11 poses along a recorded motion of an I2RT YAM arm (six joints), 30 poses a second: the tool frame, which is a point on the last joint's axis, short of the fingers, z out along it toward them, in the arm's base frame.
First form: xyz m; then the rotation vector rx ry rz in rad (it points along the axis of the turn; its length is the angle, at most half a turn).
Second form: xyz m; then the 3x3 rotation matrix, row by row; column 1 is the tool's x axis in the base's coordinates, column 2 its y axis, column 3 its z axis. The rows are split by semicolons. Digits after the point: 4 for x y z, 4 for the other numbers.
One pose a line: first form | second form
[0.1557 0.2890 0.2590 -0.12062 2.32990 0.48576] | 0.1557 0.2890 0.2590; -0.7214 -0.2256 0.6547; 0.0548 0.9239 0.3788; -0.6903 0.3091 -0.6541
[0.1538 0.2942 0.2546 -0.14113 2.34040 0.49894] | 0.1538 0.2942 0.2546; -0.7295 -0.2408 0.6403; 0.0413 0.9188 0.3926; -0.6828 0.3128 -0.6603
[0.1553 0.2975 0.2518 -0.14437 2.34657 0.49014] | 0.1553 0.2975 0.2518; -0.7322 -0.2397 0.6375; 0.0355 0.9213 0.3872; -0.6802 0.3061 -0.6660
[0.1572 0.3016 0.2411 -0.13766 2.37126 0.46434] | 0.1572 0.3016 0.2411; -0.7452 -0.2243 0.6280; 0.0291 0.9299 0.3667; -0.6662 0.2916 -0.6864
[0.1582 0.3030 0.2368 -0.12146 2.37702 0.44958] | 0.1582 0.3030 0.2368; -0.7478 -0.2085 0.6303; 0.0361 0.9352 0.3522; -0.6629 0.2861 -0.6918
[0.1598 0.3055 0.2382 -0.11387 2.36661 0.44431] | 0.1598 0.3055 0.2382; -0.7407 -0.2039 0.6402; 0.0421 0.9368 0.3472; -0.6706 0.2841 -0.6853
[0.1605 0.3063 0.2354 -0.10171 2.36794 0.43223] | 0.1605 0.3063 0.2354; -0.7405 -0.1923 0.6440; 0.0476 0.9408 0.3357; -0.6704 0.2792 -0.6875
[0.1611 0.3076 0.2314 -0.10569 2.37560 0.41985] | 0.1611 0.3076 0.2314; -0.7439 -0.1908 0.6405; 0.0403 0.9438 0.3280; -0.6671 0.2698 -0.6944
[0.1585 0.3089 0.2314 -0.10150 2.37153 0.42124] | 0.1585 0.3089 0.2314; -0.7415 -0.1889 0.6438; 0.0444 0.9436 0.3280; -0.6694 0.2718 -0.6914
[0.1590 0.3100 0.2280 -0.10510 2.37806 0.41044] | 0.1590 0.3100 0.2280; -0.7445 -0.1877 0.6407; 0.0379 0.9462 0.3213; -0.6666 0.2635 -0.6973
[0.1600 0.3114 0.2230 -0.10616 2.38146 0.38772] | 0.1600 0.3114 0.2230; -0.7442 -0.1824 0.6426; 0.0309 0.9516 0.3058; -0.6673 0.2474 -0.7025
